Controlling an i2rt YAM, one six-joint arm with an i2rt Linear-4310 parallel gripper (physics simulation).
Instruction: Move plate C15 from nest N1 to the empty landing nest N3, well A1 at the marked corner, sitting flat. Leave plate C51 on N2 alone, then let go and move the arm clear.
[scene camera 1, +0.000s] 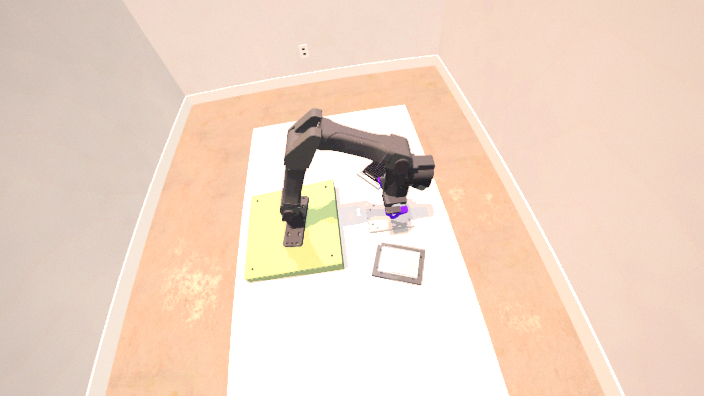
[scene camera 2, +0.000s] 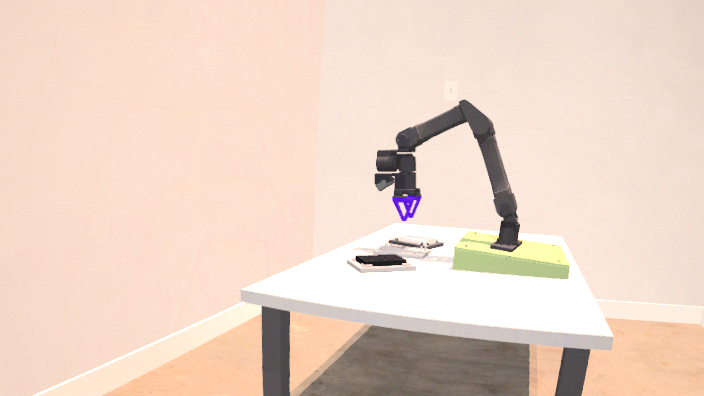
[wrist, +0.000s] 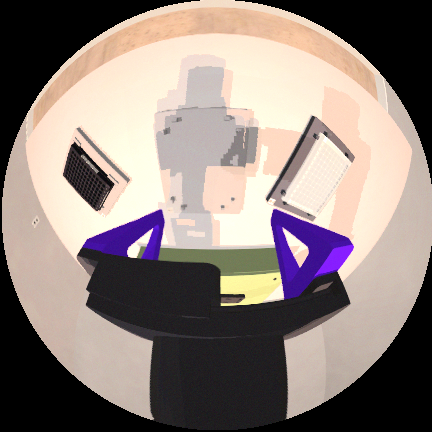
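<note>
A white plate (scene camera 1: 400, 262) (scene camera 2: 414, 241) (wrist: 318, 175) sits in a dark grey nest (scene camera 1: 422, 265) (scene camera 2: 436, 245) (wrist: 302, 152). A black plate (scene camera 1: 374, 171) (scene camera 2: 381, 259) (wrist: 86, 177) sits on a pale nest (scene camera 1: 369, 178) (scene camera 2: 385, 268) (wrist: 120, 182). Between them lies an empty pale nest (scene camera 1: 379, 225) (scene camera 2: 402, 250) (wrist: 225, 185) with small corner pegs, partly in the arm's shadow. I cannot read plate or nest labels. My gripper (scene camera 1: 390, 201) (scene camera 2: 407, 218) (wrist: 217, 214) is open and empty, fingers wide apart, high above the empty nest's area, with a plate to either side in the wrist view.
The arm stands on a raised yellow-green base block (scene camera 1: 320, 240) (scene camera 2: 510, 265) (wrist: 250, 285). The nests lie beside it on the white table (scene camera 1: 350, 325) (scene camera 2: 450, 300). The raised arm partly covers the black plate in scene camera 1.
</note>
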